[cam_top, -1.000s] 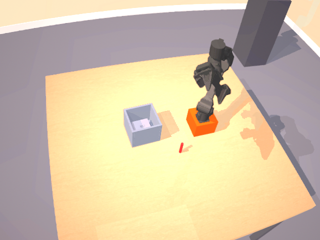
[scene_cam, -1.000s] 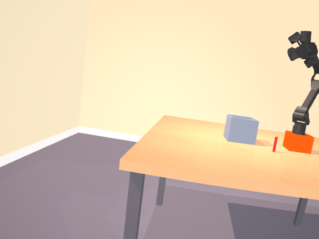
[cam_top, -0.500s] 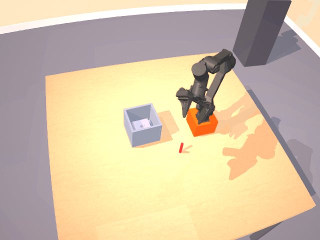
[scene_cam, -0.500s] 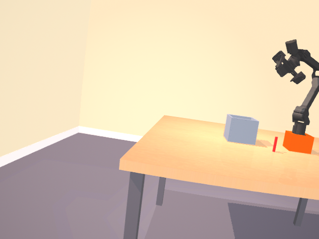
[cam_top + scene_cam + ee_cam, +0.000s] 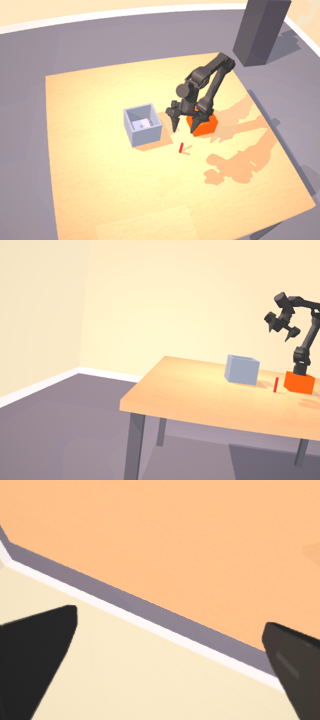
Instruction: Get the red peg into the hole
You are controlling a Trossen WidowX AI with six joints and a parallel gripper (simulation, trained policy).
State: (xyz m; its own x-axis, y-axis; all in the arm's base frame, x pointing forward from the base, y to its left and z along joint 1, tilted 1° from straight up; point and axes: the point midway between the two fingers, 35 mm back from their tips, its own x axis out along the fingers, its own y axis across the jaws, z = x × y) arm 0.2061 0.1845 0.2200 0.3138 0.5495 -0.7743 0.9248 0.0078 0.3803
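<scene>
My gripper tip is now 60 mm past the red peg, 80 mm to the left of it and 250 mm above it.
</scene>
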